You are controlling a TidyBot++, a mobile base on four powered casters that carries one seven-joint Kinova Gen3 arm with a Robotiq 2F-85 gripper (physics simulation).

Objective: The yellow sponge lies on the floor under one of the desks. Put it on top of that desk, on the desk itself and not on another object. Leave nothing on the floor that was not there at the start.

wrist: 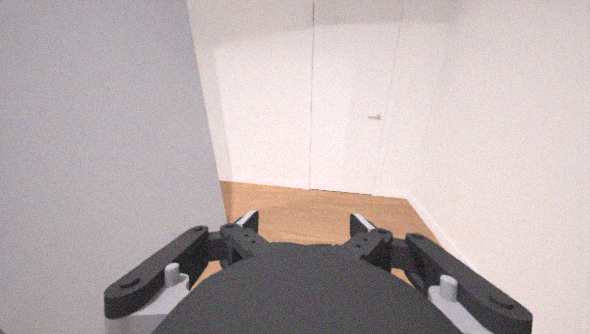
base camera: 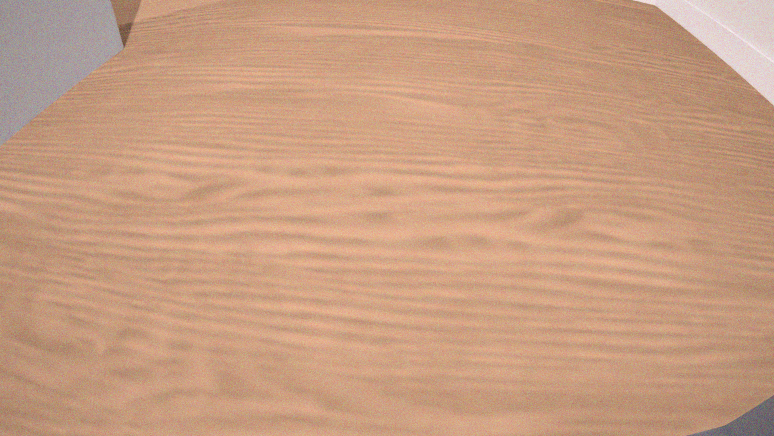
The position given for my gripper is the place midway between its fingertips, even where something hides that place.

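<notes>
Looking through the wrist view, I can see my gripper point(wrist: 303, 222), and a white door point(wrist: 353, 62) is there in the same view.
</notes>
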